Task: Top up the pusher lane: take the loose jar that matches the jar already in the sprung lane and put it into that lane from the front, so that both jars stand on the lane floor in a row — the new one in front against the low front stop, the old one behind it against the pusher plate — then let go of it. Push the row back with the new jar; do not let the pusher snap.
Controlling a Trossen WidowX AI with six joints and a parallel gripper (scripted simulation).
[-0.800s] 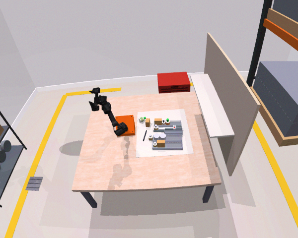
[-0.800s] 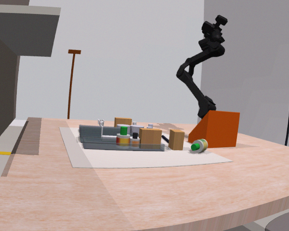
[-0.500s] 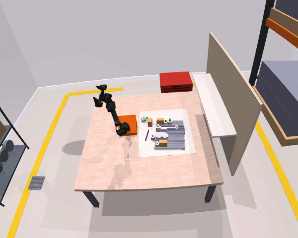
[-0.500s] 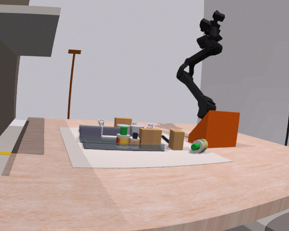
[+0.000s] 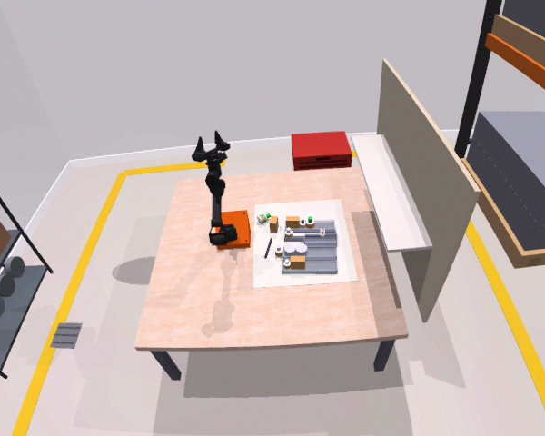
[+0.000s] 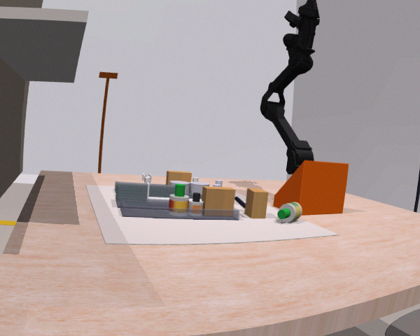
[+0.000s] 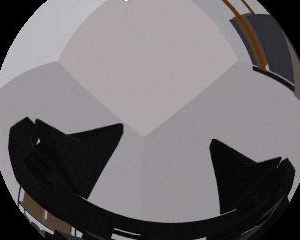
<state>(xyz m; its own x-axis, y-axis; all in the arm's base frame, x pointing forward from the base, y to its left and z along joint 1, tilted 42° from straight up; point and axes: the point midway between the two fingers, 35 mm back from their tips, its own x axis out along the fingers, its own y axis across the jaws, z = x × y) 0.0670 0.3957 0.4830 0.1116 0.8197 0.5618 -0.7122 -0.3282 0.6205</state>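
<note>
Now: gripper tip 410 mm short of the black-lidded jar, 50 mm to the right of it and 700 mm above it. The rest, counted from my gripper tip: pusher plate 420 mm ahead, 60 mm to the right, 680 mm below; then sprung lane 460 mm ahead, 60 mm to the right, 710 mm below.
</note>
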